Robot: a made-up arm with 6 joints.
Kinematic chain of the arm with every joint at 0, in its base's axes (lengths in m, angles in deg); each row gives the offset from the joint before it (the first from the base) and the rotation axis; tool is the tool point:
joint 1: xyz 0 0 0.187 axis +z
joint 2: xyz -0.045 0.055 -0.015 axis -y
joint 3: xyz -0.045 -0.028 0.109 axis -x
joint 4: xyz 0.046 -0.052 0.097 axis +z
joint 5: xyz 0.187 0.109 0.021 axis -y
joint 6: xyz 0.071 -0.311 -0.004 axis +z
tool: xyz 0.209 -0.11 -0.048
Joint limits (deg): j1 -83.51..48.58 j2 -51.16..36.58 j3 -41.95..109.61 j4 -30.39..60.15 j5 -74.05..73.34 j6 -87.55..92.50
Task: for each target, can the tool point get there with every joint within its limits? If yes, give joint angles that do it. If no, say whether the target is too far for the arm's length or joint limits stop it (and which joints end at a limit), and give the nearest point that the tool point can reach.
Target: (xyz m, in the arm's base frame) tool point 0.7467 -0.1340 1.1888
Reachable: no: too far | nearest point 0.4157 -0.0635 0.7726 | short by 0.536 m
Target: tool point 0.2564 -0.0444 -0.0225
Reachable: yes | joints -7.45 -25.57 24.47 38.70 -52.60 37.83
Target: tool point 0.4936 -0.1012 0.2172
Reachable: yes | joints -6.50 -25.36 78.05 44.55 -49.56 -40.70
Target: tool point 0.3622 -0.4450 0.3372
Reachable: yes | joints 4.97 -4.13 -11.62 -21.44 21.97 12.42
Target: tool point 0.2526 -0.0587 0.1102
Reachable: yes | joints -2.96 -24.22 59.69 14.42 -47.45 76.63
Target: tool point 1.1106 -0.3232 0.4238
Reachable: no: too far | nearest point 0.6509 -0.1894 0.3526 | short by 0.484 m
